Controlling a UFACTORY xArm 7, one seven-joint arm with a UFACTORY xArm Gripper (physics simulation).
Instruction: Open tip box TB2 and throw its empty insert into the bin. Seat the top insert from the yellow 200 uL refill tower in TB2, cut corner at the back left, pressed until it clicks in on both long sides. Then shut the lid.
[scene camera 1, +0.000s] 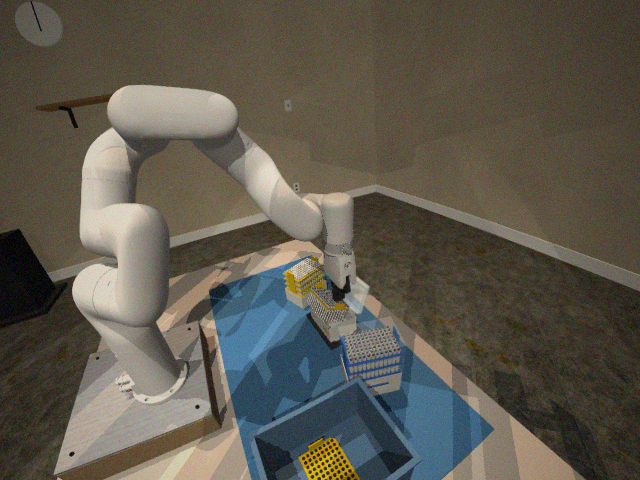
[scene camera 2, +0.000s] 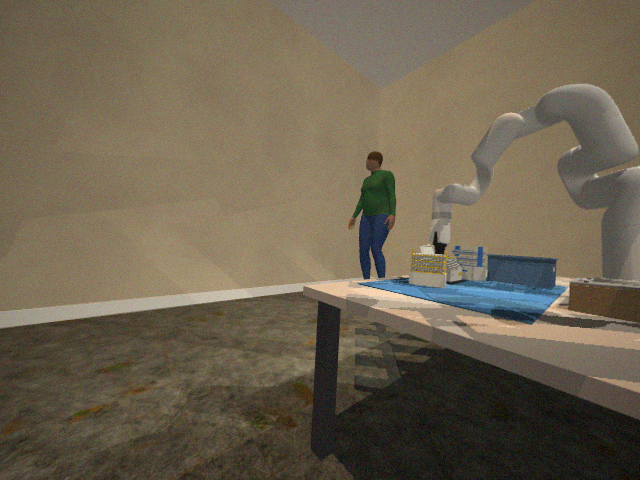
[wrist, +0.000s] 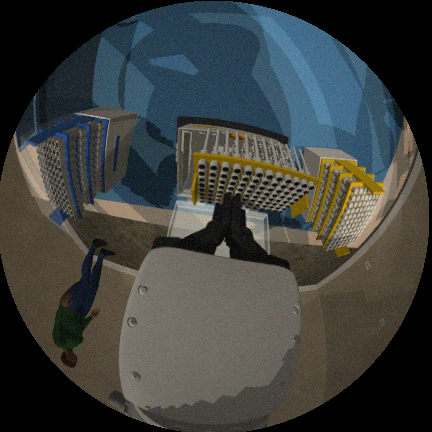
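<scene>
Tip box TB2 stands on the mat in a dark holder, its clear lid open at the far side. A filled yellow insert sits in it tilted and shifted toward the yellow tower, with rows of tips showing below its raised plate. Whether either long side is clicked in cannot be told. My gripper is shut and empty, fingertips at the insert's lid-side edge; contact is unclear. The yellow refill tower stands close beside TB2. The empty yellow insert lies in the bin.
A blue refill tower stands on TB2's other side, between it and the bin. The blue mat lies under them. A person stands beyond the table.
</scene>
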